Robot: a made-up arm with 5 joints.
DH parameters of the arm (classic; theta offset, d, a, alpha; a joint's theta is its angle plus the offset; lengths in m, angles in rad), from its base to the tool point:
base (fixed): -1.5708 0.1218 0 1.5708
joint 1: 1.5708 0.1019 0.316 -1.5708
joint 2: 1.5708 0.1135 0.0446 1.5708
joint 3: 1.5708 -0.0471 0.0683 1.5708
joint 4: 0 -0.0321 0.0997 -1.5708
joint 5: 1.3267 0 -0.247 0
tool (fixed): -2.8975 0.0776 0 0
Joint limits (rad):
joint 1: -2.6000..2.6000
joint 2: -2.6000..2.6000
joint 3: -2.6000..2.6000
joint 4: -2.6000..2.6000
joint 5: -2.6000..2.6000
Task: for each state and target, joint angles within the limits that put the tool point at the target. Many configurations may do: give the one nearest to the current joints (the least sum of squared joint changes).
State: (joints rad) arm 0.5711 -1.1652 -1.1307 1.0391 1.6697
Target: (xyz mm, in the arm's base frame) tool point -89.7 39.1 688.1
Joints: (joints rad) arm 0.1424 -0.6566 -1.3019 1.2217 0.7751
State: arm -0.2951 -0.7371 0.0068 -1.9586 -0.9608
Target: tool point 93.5 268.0 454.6
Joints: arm -0.0449 -0.1782 -0.0738 -2.2317 -0.5803
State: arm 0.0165 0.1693 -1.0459 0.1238 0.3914
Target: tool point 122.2 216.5 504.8
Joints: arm 0.5573 -0.3003 -1.0778 0.3239 0.1618
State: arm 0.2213 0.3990 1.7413 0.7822 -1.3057
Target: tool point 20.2 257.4 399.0
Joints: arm 0.3280 -0.2865 1.7597 0.2477 -1.0936
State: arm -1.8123 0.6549 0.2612 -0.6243 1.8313
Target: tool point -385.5 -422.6 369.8
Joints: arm -2.0566 0.6733 0.4722 -0.7412 1.9567
